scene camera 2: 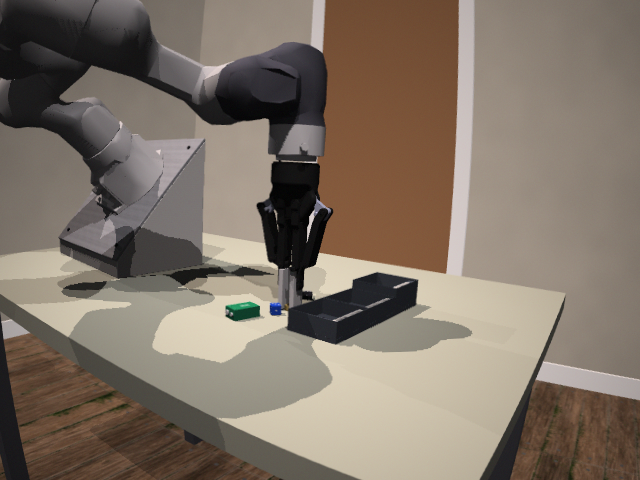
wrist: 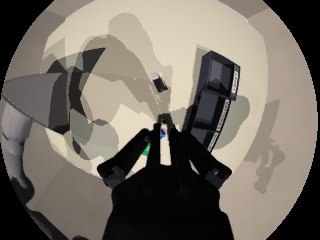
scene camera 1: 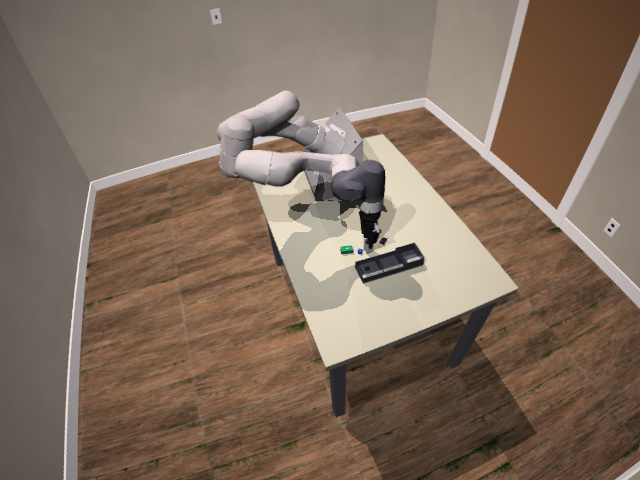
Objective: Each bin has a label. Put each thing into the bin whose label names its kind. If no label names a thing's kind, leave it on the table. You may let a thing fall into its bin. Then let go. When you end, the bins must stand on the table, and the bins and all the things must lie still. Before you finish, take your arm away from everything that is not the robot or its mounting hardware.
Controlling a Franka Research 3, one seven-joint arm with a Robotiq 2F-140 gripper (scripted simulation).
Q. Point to a joined bins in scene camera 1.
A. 406,257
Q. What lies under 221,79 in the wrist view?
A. A joined bins.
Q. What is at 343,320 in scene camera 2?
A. A joined bins.
